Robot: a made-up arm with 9 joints. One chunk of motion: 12 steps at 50 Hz.
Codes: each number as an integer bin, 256 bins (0 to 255) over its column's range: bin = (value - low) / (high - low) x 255, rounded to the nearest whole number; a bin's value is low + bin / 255 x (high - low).
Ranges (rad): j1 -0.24..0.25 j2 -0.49..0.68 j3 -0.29..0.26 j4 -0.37..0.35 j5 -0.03..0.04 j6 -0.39..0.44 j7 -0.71..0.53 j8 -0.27..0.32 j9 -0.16..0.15
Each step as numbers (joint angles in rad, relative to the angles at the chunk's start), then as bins.
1 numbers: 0.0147 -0.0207 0.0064 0.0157 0.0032 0.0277 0.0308 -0.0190 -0.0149
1 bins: 133 102 137 137 121 128 152 108 119
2 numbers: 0.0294 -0.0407 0.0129 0.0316 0.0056 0.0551 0.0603 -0.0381 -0.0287
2 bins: 140 98 140 142 130 137 158 100 108
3 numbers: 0.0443 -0.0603 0.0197 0.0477 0.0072 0.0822 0.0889 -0.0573 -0.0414
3 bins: 148 94 144 148 136 145 164 92 98
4 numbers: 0.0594 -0.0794 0.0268 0.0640 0.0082 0.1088 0.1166 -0.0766 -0.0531
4 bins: 156 89 147 154 139 153 170 84 88
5 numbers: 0.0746 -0.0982 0.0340 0.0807 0.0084 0.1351 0.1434 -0.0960 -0.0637
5 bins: 164 85 150 160 140 161 175 75 79
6 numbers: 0.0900 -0.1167 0.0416 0.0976 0.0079 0.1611 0.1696 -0.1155 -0.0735
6 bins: 172 81 154 166 138 169 181 67 71
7 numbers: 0.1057 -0.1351 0.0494 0.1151 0.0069 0.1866 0.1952 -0.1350 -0.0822
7 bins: 180 77 157 172 134 177 186 58 64
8 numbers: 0.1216 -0.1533 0.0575 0.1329 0.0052 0.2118 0.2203 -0.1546 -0.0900
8 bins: 188 73 161 178 128 185 191 50 58
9 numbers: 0.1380 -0.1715 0.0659 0.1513 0.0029 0.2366 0.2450 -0.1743 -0.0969
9 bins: 197 69 165 185 120 193 196 41 52
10 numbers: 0.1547 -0.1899 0.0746 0.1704 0.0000 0.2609 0.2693 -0.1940 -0.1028
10 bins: 205 65 169 191 109 200 201 33 47
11 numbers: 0.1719 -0.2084 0.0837 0.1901 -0.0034 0.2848 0.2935 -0.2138 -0.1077
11 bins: 214 61 173 198 97 207 206 24 43
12 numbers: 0.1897 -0.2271 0.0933 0.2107 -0.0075 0.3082 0.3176 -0.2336 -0.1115
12 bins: 224 57 178 206 82 215 211 16 40
